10 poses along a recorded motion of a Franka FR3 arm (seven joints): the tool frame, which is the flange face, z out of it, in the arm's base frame.
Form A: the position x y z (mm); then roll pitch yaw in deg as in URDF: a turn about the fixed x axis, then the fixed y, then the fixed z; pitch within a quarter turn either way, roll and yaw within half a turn.
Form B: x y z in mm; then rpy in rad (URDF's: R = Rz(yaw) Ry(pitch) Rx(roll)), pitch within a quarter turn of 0, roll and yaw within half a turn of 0. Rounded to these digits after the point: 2 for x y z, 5 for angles.
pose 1, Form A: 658.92 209.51 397.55 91.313 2.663 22.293
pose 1, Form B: 658.92 209.51 397.55 1.59371 0.04648 0.38909
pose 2, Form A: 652.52 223.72 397.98 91.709 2.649 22.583
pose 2, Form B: 652.52 223.72 397.98 1.60062 0.04623 0.39415
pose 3, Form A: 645.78 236.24 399.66 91.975 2.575 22.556
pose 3, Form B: 645.78 236.24 399.66 1.60527 0.04494 0.39368
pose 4, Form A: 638.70 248.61 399.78 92.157 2.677 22.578
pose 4, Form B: 638.70 248.61 399.78 1.60844 0.04672 0.39406
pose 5, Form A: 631.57 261.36 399.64 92.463 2.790 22.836
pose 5, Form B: 631.57 261.36 399.64 1.61378 0.04869 0.39856
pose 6, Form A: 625.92 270.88 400.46 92.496 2.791 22.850
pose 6, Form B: 625.92 270.88 400.46 1.61436 0.04871 0.39881
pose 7, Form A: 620.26 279.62 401.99 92.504 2.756 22.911
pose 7, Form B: 620.26 279.62 401.99 1.61450 0.04810 0.39987
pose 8, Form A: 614.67 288.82 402.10 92.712 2.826 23.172
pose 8, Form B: 614.67 288.82 402.10 1.61813 0.04932 0.40443
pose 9, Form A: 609.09 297.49 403.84 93.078 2.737 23.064
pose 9, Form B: 609.09 297.49 403.84 1.62452 0.04777 0.40254
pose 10, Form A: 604.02 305.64 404.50 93.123 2.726 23.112
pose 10, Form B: 604.02 305.64 404.50 1.62530 0.04758 0.40338
